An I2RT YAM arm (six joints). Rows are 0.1 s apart.
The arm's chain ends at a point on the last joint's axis. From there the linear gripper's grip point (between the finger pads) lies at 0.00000 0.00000 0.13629 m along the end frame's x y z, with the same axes.
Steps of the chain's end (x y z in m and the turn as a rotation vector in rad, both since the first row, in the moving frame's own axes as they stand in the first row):
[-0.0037 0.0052 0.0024 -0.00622 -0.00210 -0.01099]
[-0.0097 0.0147 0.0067 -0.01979 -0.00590 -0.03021]
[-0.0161 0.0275 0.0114 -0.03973 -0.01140 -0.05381]
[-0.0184 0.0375 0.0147 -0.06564 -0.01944 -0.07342]
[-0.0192 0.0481 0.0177 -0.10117 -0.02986 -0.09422]
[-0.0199 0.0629 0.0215 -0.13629 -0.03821 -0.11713]
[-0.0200 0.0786 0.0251 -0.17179 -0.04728 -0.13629]
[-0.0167 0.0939 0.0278 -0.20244 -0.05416 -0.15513]
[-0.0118 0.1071 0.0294 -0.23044 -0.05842 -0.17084]
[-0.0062 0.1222 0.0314 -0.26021 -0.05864 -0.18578]
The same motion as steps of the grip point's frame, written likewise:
[-0.0040 0.0060 0.0024 -0.00622 -0.00210 -0.01099]
[-0.0105 0.0174 0.0067 -0.01979 -0.00590 -0.03021]
[-0.0175 0.0330 0.0113 -0.03973 -0.01140 -0.05381]
[-0.0207 0.0465 0.0144 -0.06564 -0.01944 -0.07342]
[-0.0226 0.0620 0.0169 -0.10117 -0.02986 -0.09422]
[-0.0240 0.0817 0.0201 -0.13629 -0.03821 -0.11713]
[-0.0248 0.1023 0.0229 -0.17179 -0.04728 -0.13629]
[-0.0219 0.1217 0.0248 -0.20244 -0.05416 -0.15513]
[-0.0170 0.1387 0.0256 -0.23044 -0.05842 -0.17084]
[-0.0108 0.1578 0.0266 -0.26021 -0.05864 -0.18578]

